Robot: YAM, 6 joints.
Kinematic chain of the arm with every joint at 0, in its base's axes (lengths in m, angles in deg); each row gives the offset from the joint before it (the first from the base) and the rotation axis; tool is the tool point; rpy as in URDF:
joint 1: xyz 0 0 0.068 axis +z
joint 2: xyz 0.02 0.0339 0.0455 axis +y
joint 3: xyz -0.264 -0.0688 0 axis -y
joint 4: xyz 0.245 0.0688 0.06 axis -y
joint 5: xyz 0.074 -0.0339 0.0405 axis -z
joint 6: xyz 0.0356 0 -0.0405 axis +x
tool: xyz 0 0 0 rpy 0 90 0
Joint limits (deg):
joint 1: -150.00..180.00
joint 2: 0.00..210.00
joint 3: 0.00..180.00
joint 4: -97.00..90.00
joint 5: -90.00..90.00
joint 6: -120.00..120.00
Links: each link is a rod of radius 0.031 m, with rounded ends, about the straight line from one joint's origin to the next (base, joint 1, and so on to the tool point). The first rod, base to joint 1, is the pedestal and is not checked.
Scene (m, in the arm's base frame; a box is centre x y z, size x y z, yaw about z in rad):
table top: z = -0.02
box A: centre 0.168 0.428 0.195 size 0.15 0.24 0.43 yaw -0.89
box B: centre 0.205 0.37 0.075 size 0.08 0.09 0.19 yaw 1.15
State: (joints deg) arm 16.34 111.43 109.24 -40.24 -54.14 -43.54
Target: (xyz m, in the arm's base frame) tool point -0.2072 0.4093 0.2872
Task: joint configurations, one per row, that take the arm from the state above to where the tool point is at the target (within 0.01 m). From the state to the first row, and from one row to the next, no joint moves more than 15 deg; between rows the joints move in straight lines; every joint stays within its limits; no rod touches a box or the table.
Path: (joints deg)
1: 29.92 102.27 116.12 -41.72 -66.09 -47.11
2: 43.50 93.11 123.00 -43.19 -78.05 -50.69
3: 57.09 83.96 129.87 -44.67 -90.00 -54.26
4: 71.09 92.60 124.35 -43.33 -81.90 -51.58
5: 85.09 101.25 118.83 -42.00 -73.81 -48.90
6: 99.09 109.90 113.31 -40.66 -65.71 -46.22
7: 113.09 118.55 107.78 -39.32 -57.62 -43.54

